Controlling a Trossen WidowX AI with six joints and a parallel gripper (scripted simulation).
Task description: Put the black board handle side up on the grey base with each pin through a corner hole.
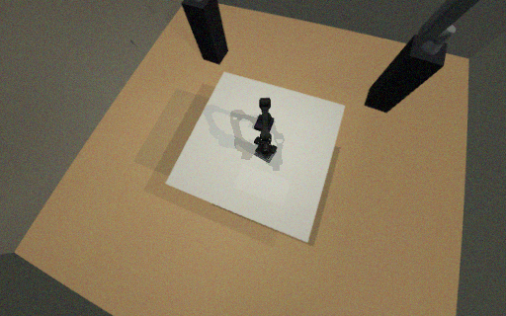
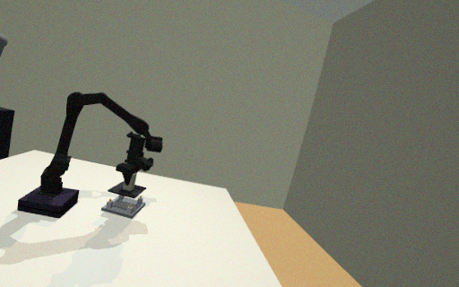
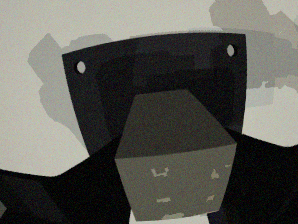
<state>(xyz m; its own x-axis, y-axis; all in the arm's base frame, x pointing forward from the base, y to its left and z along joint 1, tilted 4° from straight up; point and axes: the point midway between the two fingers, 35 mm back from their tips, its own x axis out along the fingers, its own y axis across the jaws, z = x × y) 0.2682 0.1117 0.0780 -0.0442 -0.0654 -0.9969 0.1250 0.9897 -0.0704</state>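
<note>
Now: gripper tip 110 mm above the grey base. The rest, counted from my gripper tip: flat black board 10 mm below.
</note>
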